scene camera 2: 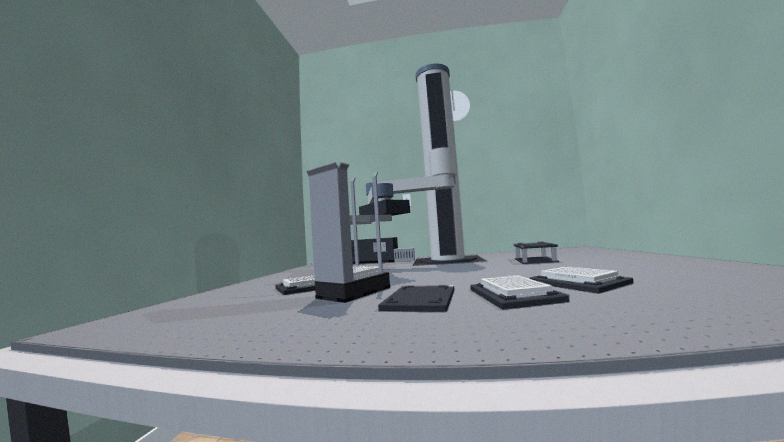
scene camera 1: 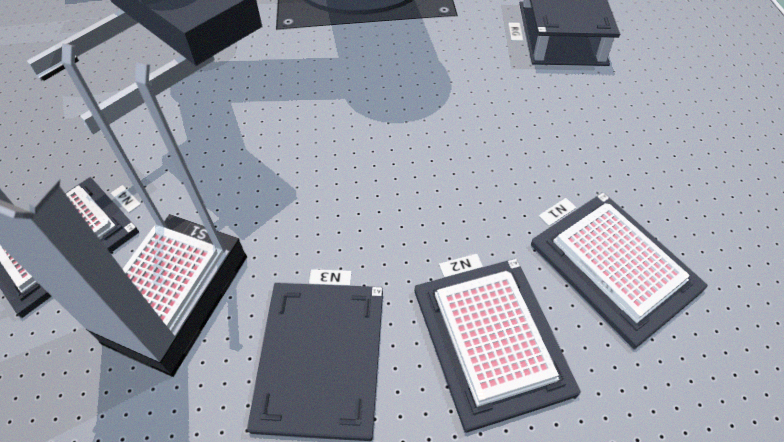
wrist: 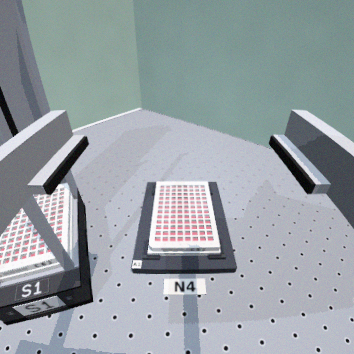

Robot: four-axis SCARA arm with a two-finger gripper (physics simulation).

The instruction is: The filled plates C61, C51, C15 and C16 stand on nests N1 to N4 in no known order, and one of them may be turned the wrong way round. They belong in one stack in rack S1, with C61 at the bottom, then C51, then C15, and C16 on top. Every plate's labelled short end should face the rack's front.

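Frame: origin at the arm's base, x up, y ahead, z left, level; centimetres.
Seen in the pictures: gripper, fingertip midpoint: (scene camera 1: 58,96) (wrist: 178,124); arm's base at its link origin: (scene camera 2: 448,262).
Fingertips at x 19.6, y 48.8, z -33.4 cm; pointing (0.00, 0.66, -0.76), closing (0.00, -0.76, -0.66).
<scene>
Offsets run from my fingertips to a thing's top centre. "pt": to the spot under its first point.
My gripper (scene camera 1: 63,97) (scene camera 2: 362,219) (wrist: 178,124) is open and empty, high up, facing nest N4 {pt dy +6.2, dx -17.2, dz -0.2 cm} (wrist: 141,245). A filled plate {dy +5.6, dx -15.7, dz -7.4 cm} (scene camera 1: 90,211) (scene camera 2: 299,281) (wrist: 184,215) sits on N4, its name unreadable; rack S1 partly hides it in scene camera 1. Plate C61 {dy +15.5, dx -12.7, dz +8.1 cm} (scene camera 1: 170,269) (scene camera 2: 366,269) (wrist: 35,230) lies flat at the bottom of rack S1 {dy +14.9, dx +10.9, dz +8.4 cm} (scene camera 1: 109,285) (scene camera 2: 331,230) (wrist: 82,285), its marked short end at the S1 sign. Nest N3 {dy +23.1, dx -16.8, dz +24.5 cm} (scene camera 1: 315,356) (scene camera 2: 417,296) is bare. Filled plates stand on N2 (plate {dy +23.0, dx -15.7, dz +42.6 cm} (scene camera 1: 496,337) (scene camera 2: 516,285)) and N1 (plate {dy +15.7, dx -15.7, dz +58.6 cm} (scene camera 1: 620,263) (scene camera 2: 579,273)), names unreadable.
Rack S1 has a tall back panel and two thin front posts {pt dy +8.0, dx +3.2, dz +8.1 cm} (scene camera 1: 104,120) (scene camera 2: 377,219). A low stand marked RG {dy -27.6, dx -12.0, dz +64.4 cm} (scene camera 1: 576,16) (scene camera 2: 535,245) is at the back right. The arm's column (scene camera 2: 441,159) rises at the back. A black box (scene camera 2: 378,249) shows behind the rack's posts.
</scene>
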